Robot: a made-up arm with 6 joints.
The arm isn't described. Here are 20 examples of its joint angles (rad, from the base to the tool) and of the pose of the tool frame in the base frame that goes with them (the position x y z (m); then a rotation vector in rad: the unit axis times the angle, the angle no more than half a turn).
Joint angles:
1: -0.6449 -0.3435 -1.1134 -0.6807 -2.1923 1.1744
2: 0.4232 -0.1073 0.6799 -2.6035 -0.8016 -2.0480
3: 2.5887 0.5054 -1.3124 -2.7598 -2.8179 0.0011
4: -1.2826 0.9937 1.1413 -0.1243 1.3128 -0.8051
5: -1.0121 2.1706 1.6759 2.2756 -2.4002 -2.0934
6: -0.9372 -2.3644 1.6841 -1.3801 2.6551 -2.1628
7: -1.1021 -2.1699 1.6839 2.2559 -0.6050 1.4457
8: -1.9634 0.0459 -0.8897 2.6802 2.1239 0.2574
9: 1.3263 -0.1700 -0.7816 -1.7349 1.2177 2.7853
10: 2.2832 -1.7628 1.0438 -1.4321 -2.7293 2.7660
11: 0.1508 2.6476 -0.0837 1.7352 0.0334 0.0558
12: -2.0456 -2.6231 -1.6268 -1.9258 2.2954 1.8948
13: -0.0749 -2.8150 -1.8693 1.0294 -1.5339 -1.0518
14: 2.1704 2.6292 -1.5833 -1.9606 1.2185 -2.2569
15: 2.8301 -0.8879 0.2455 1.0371 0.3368 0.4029
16: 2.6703 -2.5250 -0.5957 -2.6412 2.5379 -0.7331
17: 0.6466 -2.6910 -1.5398 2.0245 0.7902 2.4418
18: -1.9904 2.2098 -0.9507 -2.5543 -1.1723 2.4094
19: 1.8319 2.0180 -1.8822 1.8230 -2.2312 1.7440
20: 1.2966 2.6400 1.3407 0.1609 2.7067 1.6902
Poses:
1: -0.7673 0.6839 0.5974 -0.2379 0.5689 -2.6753
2: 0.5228 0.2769 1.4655 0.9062 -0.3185 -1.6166
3: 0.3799 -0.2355 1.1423 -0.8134 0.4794 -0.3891
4: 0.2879 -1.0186 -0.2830 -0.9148 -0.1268 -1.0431
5: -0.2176 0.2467 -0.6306 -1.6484 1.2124 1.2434
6: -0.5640 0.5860 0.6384 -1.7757 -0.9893 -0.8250
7: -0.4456 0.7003 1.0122 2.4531 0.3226 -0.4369
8: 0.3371 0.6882 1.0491 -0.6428 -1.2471 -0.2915
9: -0.0716 -0.9903 1.1717 -1.6221 -1.6372 1.4708
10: 0.6023 -0.7254 0.7921 -2.0275 0.7823 -1.6267
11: 0.7932 0.1533 -1.0361 -0.5924 0.1703 -2.3846
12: -0.4186 -0.4940 -0.4618 1.7614 -0.6306 -0.4048
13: 0.8705 -0.1872 -0.0668 0.8692 1.6677 1.5328
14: -0.4408 0.9076 0.5050 0.8939 1.4005 -1.4857
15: 0.8990 -0.4062 1.3608 1.6021 2.0669 0.0335
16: 0.1752 -0.0418 -0.9234 0.4732 1.4873 -0.1817
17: 0.6223 0.5731 -0.5463 1.0409 -2.6829 0.8867
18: -0.4641 -1.1951 0.2125 -1.5338 -1.0166 -2.1182
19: -0.0080 0.3821 0.9365 -0.1146 -2.0217 0.8433
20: -0.2001 -0.5407 -0.6079 1.7495 0.3959 -0.9687
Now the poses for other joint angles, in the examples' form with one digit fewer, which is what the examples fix.
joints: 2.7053 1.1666 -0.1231 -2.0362 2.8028 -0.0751
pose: -0.899 0.475 0.784 -0.684 -2.116 -0.183
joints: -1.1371 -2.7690 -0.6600 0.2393 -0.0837 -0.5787
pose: 0.086 -0.135 -1.221 -1.319 -0.613 -1.541
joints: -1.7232 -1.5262 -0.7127 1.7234 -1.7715 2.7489
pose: 0.056 1.100 -0.344 0.181 0.742 0.424
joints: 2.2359 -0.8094 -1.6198 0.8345 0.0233 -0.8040
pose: 0.611 -0.862 -0.389 -0.572 -1.078 1.585
